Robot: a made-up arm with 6 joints.
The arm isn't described. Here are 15 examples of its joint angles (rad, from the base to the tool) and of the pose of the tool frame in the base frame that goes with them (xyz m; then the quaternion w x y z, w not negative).
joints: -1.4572 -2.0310 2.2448 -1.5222 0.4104 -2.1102
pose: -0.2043 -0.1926 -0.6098 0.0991 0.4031 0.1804 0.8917
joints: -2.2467 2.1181 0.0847 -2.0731 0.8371 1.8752
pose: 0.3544 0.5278 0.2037 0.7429 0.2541 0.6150 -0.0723
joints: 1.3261 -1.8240 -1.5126 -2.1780 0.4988 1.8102
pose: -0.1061 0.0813 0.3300 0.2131 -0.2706 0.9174 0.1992
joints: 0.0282 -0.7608 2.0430 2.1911 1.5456 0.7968
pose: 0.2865 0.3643 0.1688 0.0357 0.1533 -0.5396 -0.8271
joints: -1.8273 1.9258 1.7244 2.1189 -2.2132 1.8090
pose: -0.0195 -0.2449 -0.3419 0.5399 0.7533 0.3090 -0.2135
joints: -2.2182 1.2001 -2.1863 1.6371 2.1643 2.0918
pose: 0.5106 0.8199 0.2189 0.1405 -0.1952 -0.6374 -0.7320
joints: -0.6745 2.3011 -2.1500 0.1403 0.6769 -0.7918
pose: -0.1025 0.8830 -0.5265 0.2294 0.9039 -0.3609 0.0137
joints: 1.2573 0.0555 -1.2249 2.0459 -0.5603 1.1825
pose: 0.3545 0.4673 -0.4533 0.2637 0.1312 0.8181 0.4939
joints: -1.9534 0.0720 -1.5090 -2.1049 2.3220 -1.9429
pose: 0.1728 -0.2833 0.1169 0.3046 -0.1666 -0.4497 0.8229
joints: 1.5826 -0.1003 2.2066 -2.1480 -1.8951 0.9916
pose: 0.2569 -0.0953 -0.3183 0.1731 -0.7017 0.6583 0.2105
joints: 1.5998 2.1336 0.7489 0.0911 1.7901 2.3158
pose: 0.6461 0.2351 -0.2311 0.1409 -0.2304 -0.9563 0.1122
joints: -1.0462 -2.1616 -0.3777 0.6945 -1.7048 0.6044
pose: -0.8427 -0.4201 -0.1773 0.5210 -0.1050 -0.6107 -0.5870
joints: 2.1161 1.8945 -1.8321 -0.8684 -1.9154 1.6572
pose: -0.2299 0.4930 -0.1189 0.0500 0.6700 0.6713 -0.3131
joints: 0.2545 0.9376 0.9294 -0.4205 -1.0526 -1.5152
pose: 0.4254 -0.1666 0.2585 0.8060 0.0363 -0.5223 -0.2762
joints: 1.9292 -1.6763 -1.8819 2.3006 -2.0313 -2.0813
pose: -0.2971 -0.6059 -0.0143 0.6625 -0.4694 0.3125 0.4930
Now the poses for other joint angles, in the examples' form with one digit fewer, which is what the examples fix.
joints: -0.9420 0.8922 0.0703 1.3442 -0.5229 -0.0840
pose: -0.574 0.361 0.413 0.310 -0.617 -0.704 0.167
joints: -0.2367 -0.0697 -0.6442 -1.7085 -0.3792 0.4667
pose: 0.117 -0.425 -0.039 0.461 0.831 -0.084 -0.300
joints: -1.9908 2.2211 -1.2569 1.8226 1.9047 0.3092
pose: 0.447 0.418 -0.785 0.152 0.410 0.523 0.732
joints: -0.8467 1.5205 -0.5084 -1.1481 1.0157 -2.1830
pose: 0.299 0.388 0.515 0.090 -0.671 -0.148 0.721
